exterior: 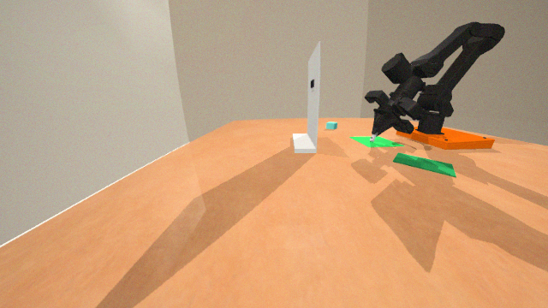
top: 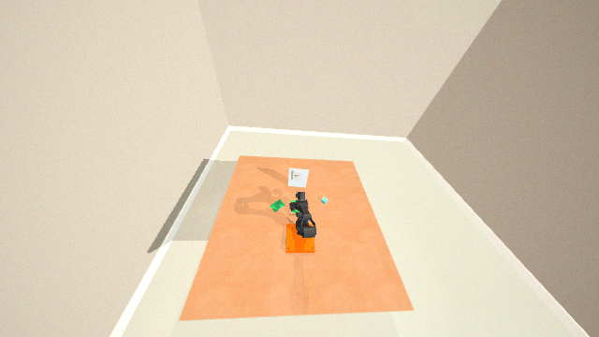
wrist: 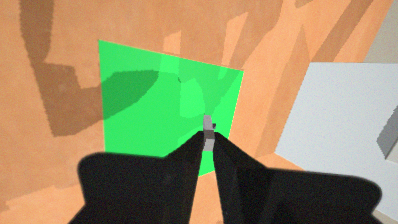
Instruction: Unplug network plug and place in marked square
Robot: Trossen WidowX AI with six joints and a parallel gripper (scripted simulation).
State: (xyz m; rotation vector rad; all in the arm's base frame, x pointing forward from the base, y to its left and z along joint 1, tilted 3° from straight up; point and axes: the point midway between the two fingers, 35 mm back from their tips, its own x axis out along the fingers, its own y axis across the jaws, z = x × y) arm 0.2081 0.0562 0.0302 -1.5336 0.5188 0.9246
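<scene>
Now: the grey plug right at my gripper tip. Round my gripper tip: thin tab: 10 mm to the left, 10 mm below, 10 mm ahead; then cyan block: 220 mm to the right, 90 mm ahead, 10 mm below; then upright panel: 210 mm ahead, 90 mm above, 50 mm to the left.
</scene>
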